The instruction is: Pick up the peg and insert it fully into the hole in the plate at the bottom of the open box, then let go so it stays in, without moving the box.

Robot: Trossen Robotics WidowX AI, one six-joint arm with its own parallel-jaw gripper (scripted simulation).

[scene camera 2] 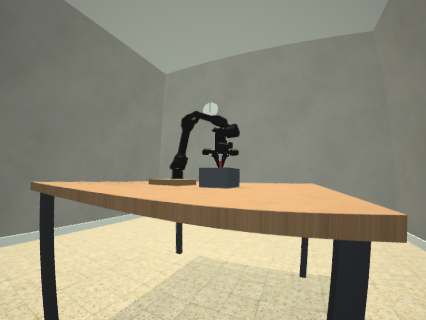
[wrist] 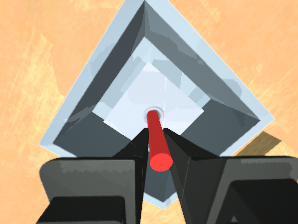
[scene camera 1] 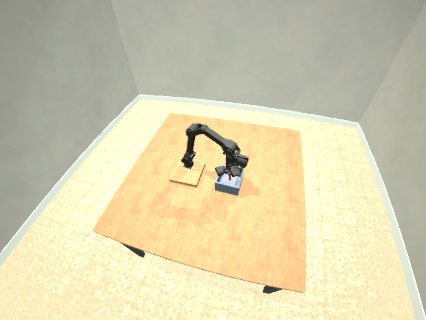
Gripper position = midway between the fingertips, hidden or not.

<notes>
I see my gripper (wrist: pixel 155 132), a red peg (wrist: pixel 160 158), a box (scene camera 2: pixel 226 178) and a pale plate (wrist: pixel 150 90).
The box shows as well in the wrist view (wrist: pixel 232 115). Scene camera 2 does not show the pale plate, which is hidden by the box.
</notes>
